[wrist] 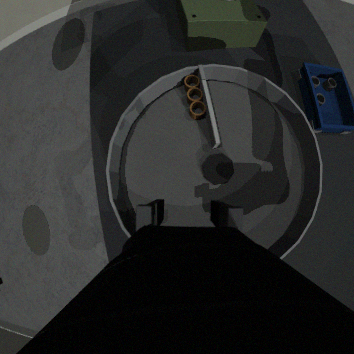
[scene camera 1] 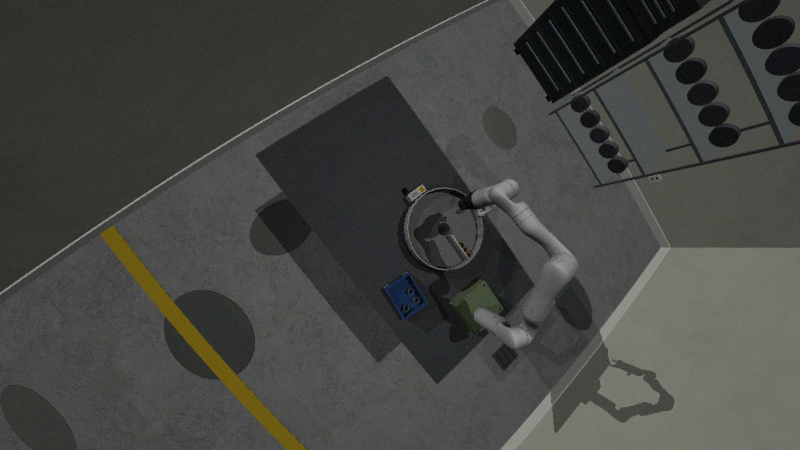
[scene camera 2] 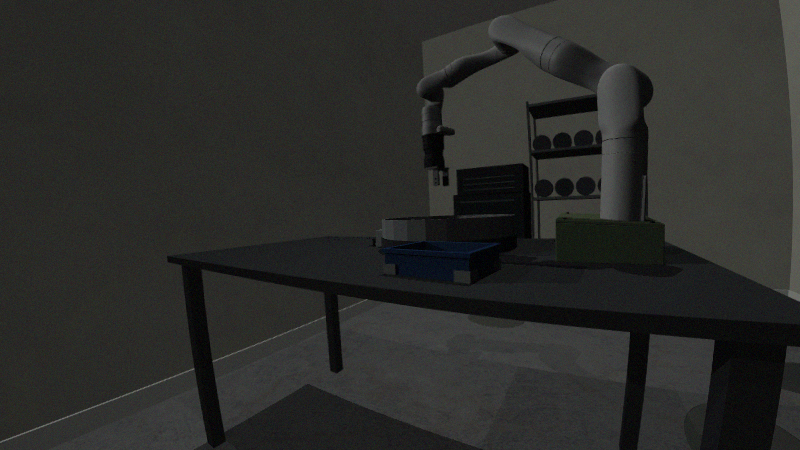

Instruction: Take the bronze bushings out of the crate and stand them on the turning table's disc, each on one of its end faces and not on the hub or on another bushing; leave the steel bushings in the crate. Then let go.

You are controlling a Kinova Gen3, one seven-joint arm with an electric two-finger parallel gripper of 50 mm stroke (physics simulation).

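Frame: origin at the arm's base, x down, y left, z ahead, level; millimetres.
Seen in the pictures: gripper, fingertip midpoint: (wrist: 186, 209) (scene camera 1: 461, 209) (scene camera 2: 441, 185); arm's base, link origin: (scene camera 1: 481, 315) (scene camera 2: 621, 218).
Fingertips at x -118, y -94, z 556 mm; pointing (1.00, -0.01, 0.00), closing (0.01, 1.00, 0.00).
Pixels of each thing's middle, then the offset from my fingertips to it. "spot": a spot on its surface instead.
- turning table's disc, body centre: (wrist: 217, 168) (scene camera 1: 443, 229) dx +153, dy +62, dz -62 mm
- hub, body centre: (wrist: 217, 168) (scene camera 1: 443, 228) dx +148, dy +62, dz -62 mm
- blue crate, body centre: (scene camera 2: 442, 258) (wrist: 327, 98) (scene camera 1: 405, 295) dx +180, dy +393, dz -272 mm
- light bar, surface spot: (wrist: 210, 110) (scene camera 1: 458, 244) spot: dx +108, dy +42, dz -165 mm
- raised rim, surface spot: (wrist: 113, 150) spot: dx +119, dy -140, dz -89 mm
- small white box with a yellow mark, surface spot: (scene camera 1: 416, 193) spot: dx +147, dy +112, dz +166 mm
Three bronze bushings (scene camera 1: 464, 249) (wrist: 194, 94) stand in a close row on the turning table's disc (scene camera 1: 423, 214) (wrist: 155, 150), beside the light bar and near the rim, apart from the hub (scene camera 1: 443, 228) (wrist: 218, 168). Their open ends face up in the wrist view. The blue crate (scene camera 1: 396, 283) (scene camera 2: 427, 263) (wrist: 324, 119) holds three grey steel bushings (scene camera 1: 415, 300) (wrist: 320, 98); no bronze one shows in it. In scene camera 2 the crate's inside is hidden. My gripper (scene camera 2: 440, 183) (wrist: 186, 209) is open and empty, high above the disc, on the hub's far side from the bronze bushings.
A light bar (scene camera 1: 458, 246) (wrist: 210, 110) runs from near the hub to the raised rim (wrist: 113, 150). The green block (scene camera 1: 478, 296) (scene camera 2: 609, 240) (wrist: 225, 31) is under the arm's base. A small white box with a yellow mark (scene camera 1: 416, 193) sits outside the rim. Shelves and a black cabinet stand behind.
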